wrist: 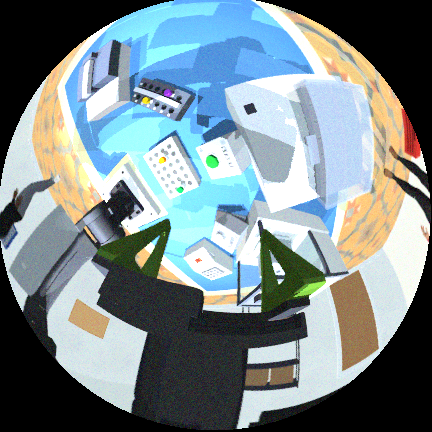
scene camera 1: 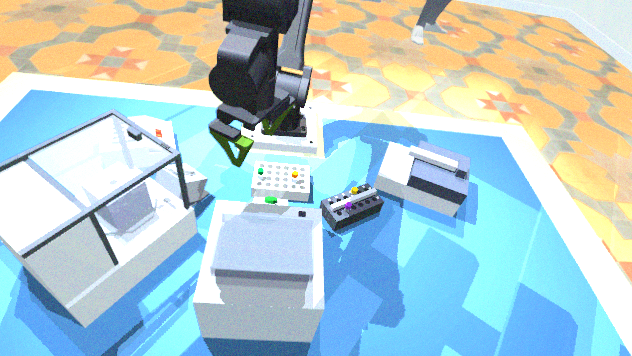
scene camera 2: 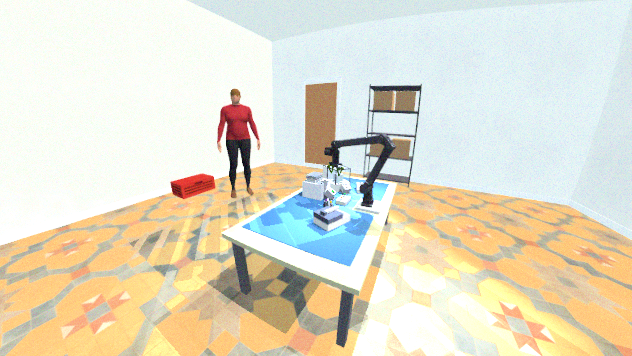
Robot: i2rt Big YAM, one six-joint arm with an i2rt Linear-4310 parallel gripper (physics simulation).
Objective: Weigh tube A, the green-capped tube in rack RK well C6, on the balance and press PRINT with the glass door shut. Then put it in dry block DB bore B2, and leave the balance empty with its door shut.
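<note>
The green-capped tube stands in the white rack, near one end; an orange-capped tube stands in the same rack. My gripper is open and empty, above the table and apart from the green cap. The glass-walled balance stands at the left in scene camera 1; I cannot tell how its door stands. The black dry block holds a purple-capped tube and a yellow-capped tube.
A large white machine with a grey lid stands beside the rack, with a green-topped small device between them. A dark-lidded box stands beyond the block. Small boxes stand near the balance.
</note>
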